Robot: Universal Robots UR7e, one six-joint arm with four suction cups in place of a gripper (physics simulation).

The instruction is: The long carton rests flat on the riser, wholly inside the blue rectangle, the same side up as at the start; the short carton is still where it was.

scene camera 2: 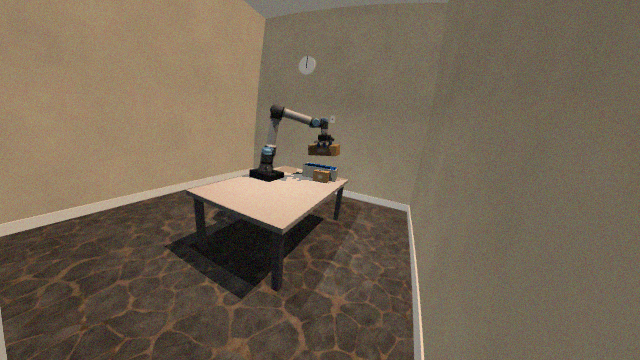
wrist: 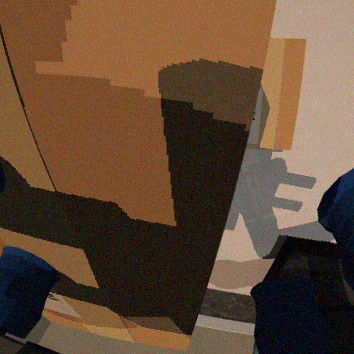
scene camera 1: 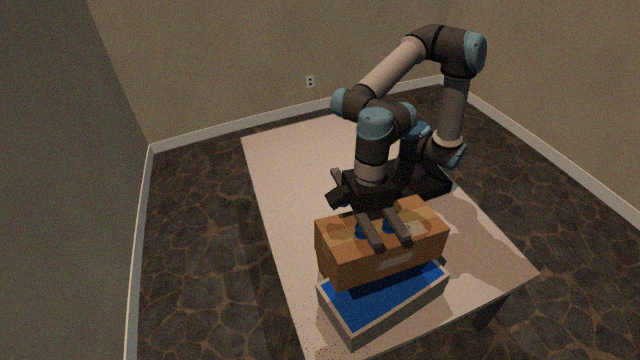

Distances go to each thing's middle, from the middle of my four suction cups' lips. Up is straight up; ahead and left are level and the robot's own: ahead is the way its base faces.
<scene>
Now: the long carton point(scene camera 1: 349, 262) 3 cm behind my suction cup, 6 cm to the left of it and 6 cm below it. From my suction cup the other things lie so: short carton point(wrist: 273, 121) 5 cm ahead, 7 cm to the right, 31 cm below; riser point(scene camera 1: 361, 314) 4 cm behind, 7 cm to the left, 30 cm below.
</scene>
